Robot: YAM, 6 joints.
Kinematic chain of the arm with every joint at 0, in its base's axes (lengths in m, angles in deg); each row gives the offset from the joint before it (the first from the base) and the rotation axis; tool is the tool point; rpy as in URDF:
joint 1: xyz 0 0 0.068 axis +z
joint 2: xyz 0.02 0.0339 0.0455 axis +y
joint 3: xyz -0.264 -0.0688 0 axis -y
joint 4: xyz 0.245 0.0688 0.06 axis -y
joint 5: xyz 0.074 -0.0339 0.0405 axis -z
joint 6: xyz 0.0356 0 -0.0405 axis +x
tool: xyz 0 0 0 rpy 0 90 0
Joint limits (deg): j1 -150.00..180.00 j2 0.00..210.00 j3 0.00..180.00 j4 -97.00..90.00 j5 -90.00..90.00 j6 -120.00..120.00
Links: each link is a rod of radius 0.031 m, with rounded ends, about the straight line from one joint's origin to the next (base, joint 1, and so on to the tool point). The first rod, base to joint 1, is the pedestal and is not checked.
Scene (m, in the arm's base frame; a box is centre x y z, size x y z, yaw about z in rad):
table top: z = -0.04
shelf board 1: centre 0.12 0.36 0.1 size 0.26 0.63 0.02 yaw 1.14
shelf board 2: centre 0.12 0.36 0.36 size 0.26 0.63 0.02 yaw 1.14
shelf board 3: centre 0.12 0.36 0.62 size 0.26 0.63 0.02 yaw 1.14
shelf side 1: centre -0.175 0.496 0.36 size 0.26 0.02 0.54 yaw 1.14
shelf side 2: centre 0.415 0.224 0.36 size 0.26 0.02 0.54 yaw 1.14
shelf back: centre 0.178 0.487 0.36 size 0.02 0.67 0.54 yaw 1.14
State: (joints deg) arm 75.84 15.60 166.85 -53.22 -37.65 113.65
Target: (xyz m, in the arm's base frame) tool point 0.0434 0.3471 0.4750
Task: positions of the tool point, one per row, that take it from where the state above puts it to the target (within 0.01 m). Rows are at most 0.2 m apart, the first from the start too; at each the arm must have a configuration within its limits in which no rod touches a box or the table.
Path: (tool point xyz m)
1: -0.0846 -0.3713 0.4809
2: -0.0421 -0.2338 0.5588
3: -0.0223 -0.0847 0.5793
4: -0.0255 0.0509 0.5471
5: -0.0458 0.1531 0.4750
6: -0.0305 0.2205 0.4844
7: -0.0007 0.2866 0.4844
8: 0.0434 0.3471 0.4750

